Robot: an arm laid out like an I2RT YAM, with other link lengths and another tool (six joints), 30 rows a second.
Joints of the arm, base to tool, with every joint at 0 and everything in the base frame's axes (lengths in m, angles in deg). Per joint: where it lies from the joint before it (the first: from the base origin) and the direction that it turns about. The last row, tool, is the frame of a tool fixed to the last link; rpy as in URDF.
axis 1: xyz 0.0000 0.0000 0.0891 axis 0 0 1
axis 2: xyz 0.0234 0.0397 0.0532 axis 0 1 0
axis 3: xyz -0.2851 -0.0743 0.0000 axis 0 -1 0
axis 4: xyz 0.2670 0.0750 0.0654 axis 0 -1 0
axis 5: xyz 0.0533 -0.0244 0.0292 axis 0 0 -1
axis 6: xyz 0.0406 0.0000 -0.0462 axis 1 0 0
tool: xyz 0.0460 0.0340 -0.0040 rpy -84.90 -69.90 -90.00
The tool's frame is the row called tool.
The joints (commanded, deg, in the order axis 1, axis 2, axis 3, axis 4, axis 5, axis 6), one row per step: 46.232, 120.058, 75.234, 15.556, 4.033, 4.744; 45.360, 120.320, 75.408, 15.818, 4.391, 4.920; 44.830, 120.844, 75.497, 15.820, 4.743, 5.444; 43.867, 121.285, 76.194, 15.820, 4.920, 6.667; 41.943, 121.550, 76.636, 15.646, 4.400, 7.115; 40.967, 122.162, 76.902, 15.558, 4.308, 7.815; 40.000, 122.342, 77.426, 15.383, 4.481, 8.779; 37.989, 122.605, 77.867, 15.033, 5.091, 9.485
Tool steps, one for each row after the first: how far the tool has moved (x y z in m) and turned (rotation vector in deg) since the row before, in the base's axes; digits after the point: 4 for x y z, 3 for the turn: 0.0075, -0.0044, -0.0007, 0.119, -0.146, -1.270; 0.0046, -0.0029, -0.0038, -0.077, 0.477, -1.093; 0.0092, -0.0036, 0.0010, 0.948, 0.425, -1.715; 0.0136, -0.0103, 0.0004, 0.498, 0.409, -1.689; 0.0073, -0.0053, -0.0035, 0.237, 0.718, -1.239; 0.0082, -0.0051, 0.0017, 0.728, 0.302, -1.592; 0.0148, -0.0131, -0.0001, 0.170, 0.283, -2.889
